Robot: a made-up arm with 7 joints. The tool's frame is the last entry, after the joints. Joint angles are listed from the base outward. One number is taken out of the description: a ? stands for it. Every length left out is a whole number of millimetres.
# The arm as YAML. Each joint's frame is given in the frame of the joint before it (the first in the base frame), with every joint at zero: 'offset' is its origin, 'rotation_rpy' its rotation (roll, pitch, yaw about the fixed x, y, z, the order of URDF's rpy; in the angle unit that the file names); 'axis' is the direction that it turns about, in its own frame. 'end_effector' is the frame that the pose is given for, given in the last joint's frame.
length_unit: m
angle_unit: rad
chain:
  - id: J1
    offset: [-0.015, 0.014, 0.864]
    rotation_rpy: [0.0, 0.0, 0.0]
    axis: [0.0, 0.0, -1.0]
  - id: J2
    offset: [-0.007, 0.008, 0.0]
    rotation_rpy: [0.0, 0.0, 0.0]
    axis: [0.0, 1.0, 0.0]
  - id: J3
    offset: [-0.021, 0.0, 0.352]
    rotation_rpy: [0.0, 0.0, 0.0]
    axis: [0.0, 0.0, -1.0]
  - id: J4
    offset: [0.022, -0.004, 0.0]
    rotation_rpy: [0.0, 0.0, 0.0]
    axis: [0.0, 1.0, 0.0]
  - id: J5
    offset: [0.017, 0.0, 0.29]
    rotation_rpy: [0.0, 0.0, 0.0]
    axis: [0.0, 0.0, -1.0]
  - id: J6
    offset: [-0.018, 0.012, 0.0]
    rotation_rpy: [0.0, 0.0, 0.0]
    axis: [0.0, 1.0, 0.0]
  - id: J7
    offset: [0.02, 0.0, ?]
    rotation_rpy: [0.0, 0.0, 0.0]
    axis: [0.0, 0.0, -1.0]
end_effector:
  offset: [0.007, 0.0, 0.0]
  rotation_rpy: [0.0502, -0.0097, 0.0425]
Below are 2 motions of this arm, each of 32 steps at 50 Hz.
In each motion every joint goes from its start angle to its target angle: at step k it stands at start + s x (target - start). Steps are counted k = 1, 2, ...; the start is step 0. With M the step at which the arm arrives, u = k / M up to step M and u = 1 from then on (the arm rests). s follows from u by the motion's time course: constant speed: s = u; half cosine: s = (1 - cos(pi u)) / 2; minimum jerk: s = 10 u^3 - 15 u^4 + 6 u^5.
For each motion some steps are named. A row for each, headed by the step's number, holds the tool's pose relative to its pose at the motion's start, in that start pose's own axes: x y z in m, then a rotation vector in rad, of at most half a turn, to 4 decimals.
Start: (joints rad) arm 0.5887 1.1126 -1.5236 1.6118 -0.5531 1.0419 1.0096
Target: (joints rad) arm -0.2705 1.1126 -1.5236 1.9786 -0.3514 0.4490 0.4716
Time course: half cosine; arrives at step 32
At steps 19, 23, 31, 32:
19: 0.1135 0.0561 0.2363 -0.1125 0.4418 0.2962
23: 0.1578 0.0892 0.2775 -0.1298 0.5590 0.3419
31: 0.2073 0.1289 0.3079 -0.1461 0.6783 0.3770
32: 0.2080 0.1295 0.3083 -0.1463 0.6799 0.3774

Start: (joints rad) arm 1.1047 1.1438 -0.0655 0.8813 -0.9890 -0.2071 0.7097
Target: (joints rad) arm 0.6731 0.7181 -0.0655 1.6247 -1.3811 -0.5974 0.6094
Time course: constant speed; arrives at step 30
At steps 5, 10, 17, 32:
5: 0.0147 0.0339 -0.0296 0.0034 0.0316 0.0394
10: 0.0301 0.0623 -0.0630 0.0145 0.0644 0.0716
17: 0.0524 0.0921 -0.1151 0.0417 0.1098 0.1040
32: 0.0919 0.1135 -0.2221 0.1230 0.1817 0.1219

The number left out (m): 0.096
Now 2 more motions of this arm.
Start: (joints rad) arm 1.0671 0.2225 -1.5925 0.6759 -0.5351 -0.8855 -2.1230
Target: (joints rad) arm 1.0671 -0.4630 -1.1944 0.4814 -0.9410 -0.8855 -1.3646
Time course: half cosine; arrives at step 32
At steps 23, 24, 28, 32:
23: 0.2057 -0.1924 -0.1493 0.1198 0.3819 -0.5079
24: 0.2149 -0.1995 -0.1596 0.1212 0.4020 -0.5259
28: 0.2420 -0.2199 -0.1923 0.1234 0.4630 -0.5771
32: 0.2514 -0.2266 -0.2045 0.1235 0.4848 -0.5942

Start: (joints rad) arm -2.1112 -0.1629 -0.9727 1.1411 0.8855 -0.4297 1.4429
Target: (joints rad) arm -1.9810 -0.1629 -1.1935 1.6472 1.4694 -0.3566 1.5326
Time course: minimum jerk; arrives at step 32
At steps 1, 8, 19, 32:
1: -0.0001 0.0000 0.0000 -0.0001 -0.0002 -0.0001
8: -0.0195 0.0135 -0.0049 -0.0444 -0.0638 -0.0382
19: -0.1246 0.0752 -0.0543 -0.2256 -0.4507 -0.2481
32: -0.1799 0.1000 -0.0981 -0.2768 -0.6960 -0.3672

